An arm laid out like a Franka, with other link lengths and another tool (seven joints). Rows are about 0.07 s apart.
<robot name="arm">
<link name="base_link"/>
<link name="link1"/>
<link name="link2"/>
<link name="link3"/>
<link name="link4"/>
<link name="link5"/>
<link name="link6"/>
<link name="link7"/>
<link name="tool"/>
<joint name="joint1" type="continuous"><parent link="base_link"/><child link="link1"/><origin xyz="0 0 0.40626"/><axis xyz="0 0 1"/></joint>
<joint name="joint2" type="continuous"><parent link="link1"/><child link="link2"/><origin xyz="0 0 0" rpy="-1.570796 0 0"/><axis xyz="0 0 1"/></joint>
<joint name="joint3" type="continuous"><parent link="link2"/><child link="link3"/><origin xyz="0 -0.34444 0" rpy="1.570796 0 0"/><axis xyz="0 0 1"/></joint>
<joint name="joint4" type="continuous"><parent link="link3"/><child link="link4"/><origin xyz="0.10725 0 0" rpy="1.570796 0 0"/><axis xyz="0 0 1"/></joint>
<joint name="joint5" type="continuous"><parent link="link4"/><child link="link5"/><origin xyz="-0.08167 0.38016 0" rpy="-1.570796 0 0"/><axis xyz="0 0 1"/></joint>
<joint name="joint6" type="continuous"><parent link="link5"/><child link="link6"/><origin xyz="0 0 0" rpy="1.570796 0 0"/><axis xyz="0 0 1"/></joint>
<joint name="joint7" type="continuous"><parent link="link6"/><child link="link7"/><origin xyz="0.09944 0 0" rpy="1.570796 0 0"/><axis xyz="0 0 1"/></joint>
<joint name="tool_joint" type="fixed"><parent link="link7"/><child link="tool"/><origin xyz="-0.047 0.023 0.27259" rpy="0.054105 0 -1.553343"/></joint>
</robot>
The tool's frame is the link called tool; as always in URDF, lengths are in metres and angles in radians. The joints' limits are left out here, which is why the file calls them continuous.
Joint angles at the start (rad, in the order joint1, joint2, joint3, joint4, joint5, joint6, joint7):
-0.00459, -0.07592, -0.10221, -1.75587, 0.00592, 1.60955, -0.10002
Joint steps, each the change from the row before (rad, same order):
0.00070, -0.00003, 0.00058, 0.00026, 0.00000, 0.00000, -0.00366
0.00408, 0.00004, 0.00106, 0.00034, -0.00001, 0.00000, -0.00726
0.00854, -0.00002, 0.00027, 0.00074, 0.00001, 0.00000, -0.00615
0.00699, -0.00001, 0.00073, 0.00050, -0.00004, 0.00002, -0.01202
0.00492, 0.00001, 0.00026, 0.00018, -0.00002, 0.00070, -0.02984
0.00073, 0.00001, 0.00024, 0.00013, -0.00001, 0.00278, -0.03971
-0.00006, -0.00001, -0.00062, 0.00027, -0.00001, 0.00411, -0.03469
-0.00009, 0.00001, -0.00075, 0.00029, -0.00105, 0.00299, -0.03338
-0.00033, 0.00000, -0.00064, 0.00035, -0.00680, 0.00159, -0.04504
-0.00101, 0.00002, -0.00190, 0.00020, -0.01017, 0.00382, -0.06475
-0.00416, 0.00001, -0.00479, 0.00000, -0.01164, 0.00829, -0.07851
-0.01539, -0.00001, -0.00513, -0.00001, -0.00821, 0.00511, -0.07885
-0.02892, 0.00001, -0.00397, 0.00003, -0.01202, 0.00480, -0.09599
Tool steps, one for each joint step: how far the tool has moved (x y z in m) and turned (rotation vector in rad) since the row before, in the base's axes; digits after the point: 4 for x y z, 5 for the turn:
0.0002, 0.0005, 0.0001, 0.00018, -0.00037, 0.00493
0.0007, 0.0022, 0.0001, 0.00037, -0.00045, 0.01238
0.0010, 0.0041, 0.0003, 0.00034, -0.00088, 0.01494
0.0010, 0.0033, 0.0002, 0.00067, -0.00076, 0.01971
0.0014, 0.0012, 0.0000, 0.00189, -0.00143, 0.03494
0.0020, -0.0013, 0.0001, 0.00234, -0.00362, 0.04055
0.0022, -0.0020, 0.0002, 0.00183, -0.00501, 0.03388
0.0018, -0.0022, 0.0002, 0.00069, -0.00376, 0.03255
0.0018, -0.0042, 0.0003, -0.00434, -0.00201, 0.04471
0.0029, -0.0069, 0.0005, -0.00681, -0.00349, 0.06283
0.0041, -0.0108, 0.0008, -0.00809, -0.00678, 0.07080
0.0022, -0.0157, 0.0006, -0.00488, -0.00305, 0.05924
0.0009, -0.0235, 0.0008, -0.00838, -0.00091, 0.06443

